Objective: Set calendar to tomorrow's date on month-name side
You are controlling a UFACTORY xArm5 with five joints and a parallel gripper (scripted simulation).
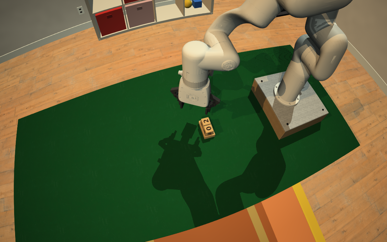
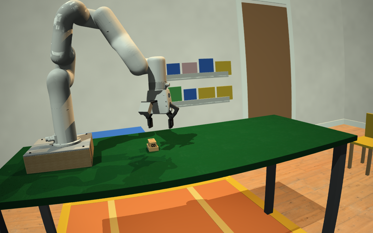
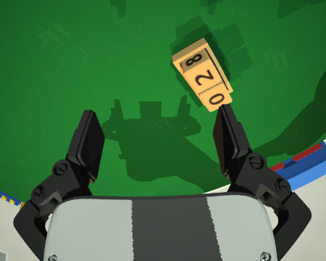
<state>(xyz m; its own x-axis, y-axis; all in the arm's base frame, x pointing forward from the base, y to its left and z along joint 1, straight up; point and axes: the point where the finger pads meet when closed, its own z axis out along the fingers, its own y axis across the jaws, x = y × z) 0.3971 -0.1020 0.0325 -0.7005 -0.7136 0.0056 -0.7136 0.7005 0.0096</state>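
Right now my hand is 90 mm above the date cube, 70 mm to the right of it and 20 mm past it. The rest, counted from my hand: wooden tray: 100 mm below, 50 mm to the left, 30 mm behind.
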